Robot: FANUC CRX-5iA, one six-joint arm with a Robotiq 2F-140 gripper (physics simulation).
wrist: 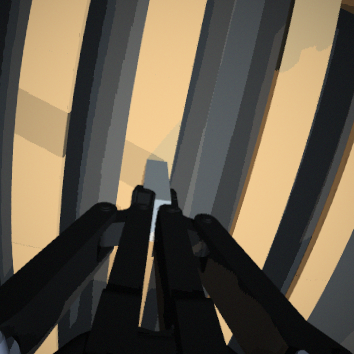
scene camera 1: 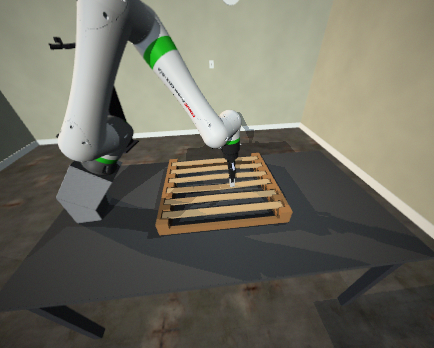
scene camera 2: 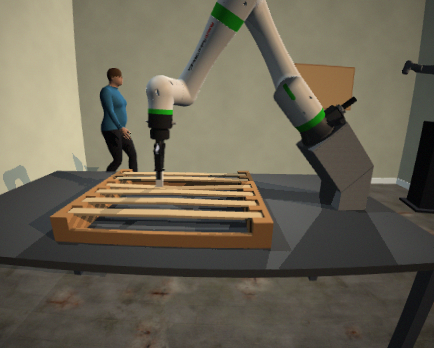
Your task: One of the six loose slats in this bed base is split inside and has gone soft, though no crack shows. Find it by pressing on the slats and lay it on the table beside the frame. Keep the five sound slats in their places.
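Note:
The wooden bed frame (scene camera 1: 220, 228) (scene camera 2: 160, 240) lies on the grey table (scene camera 1: 200, 262) (scene camera 2: 345, 240). Six pale slats lie across it, side by side in their places. My gripper (scene camera 1: 232, 183) (scene camera 2: 159, 183) (wrist: 154, 176) is shut and empty, pointing down. Its tips are at the top face of the fourth slat (scene camera 1: 200, 188) (scene camera 2: 210, 186) (wrist: 167, 65), counted from the back in scene camera 1. Whether they touch it, and whether it bends, I cannot tell. In the wrist view the fingers hide part of this slat. Neighbouring slats (wrist: 47, 55) (wrist: 295, 115) show on both sides.
The arm's grey pedestal (scene camera 1: 84, 192) (scene camera 2: 345, 167) stands beside the frame, left in scene camera 1 and right in scene camera 2. A person in a blue top (scene camera 2: 114, 107) stands beyond the table. A brown board (scene camera 2: 330, 82) is behind the arm.

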